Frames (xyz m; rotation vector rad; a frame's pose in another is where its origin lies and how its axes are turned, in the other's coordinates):
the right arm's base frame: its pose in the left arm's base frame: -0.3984 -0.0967 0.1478 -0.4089 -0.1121 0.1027
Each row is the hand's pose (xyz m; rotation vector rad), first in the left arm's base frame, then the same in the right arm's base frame.
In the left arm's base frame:
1: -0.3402 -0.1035 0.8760 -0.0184 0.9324 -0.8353
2: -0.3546 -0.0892 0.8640 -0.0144 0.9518 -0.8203
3: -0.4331 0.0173 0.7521 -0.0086 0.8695 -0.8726
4: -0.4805 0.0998 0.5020 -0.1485 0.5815 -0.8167
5: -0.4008 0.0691 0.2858 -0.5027 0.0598 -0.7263
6: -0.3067 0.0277 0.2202 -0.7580 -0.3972 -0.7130
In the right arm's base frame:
1: 0.1207 -0.3032 0.6536 0.3421 1.2042 -0.7301
2: 0.1072 -0.2842 0.6501 0.3476 1.2204 -0.7114
3: 0.0327 -0.1361 0.5998 0.3483 1.1492 -0.7815
4: -0.0260 0.0433 0.4102 0.2127 0.8551 -0.7756
5: 0.0300 0.0960 0.1908 -0.1489 0.3342 -0.7619
6: 0.1122 0.0774 0.1027 -0.4300 -0.1034 -0.8123

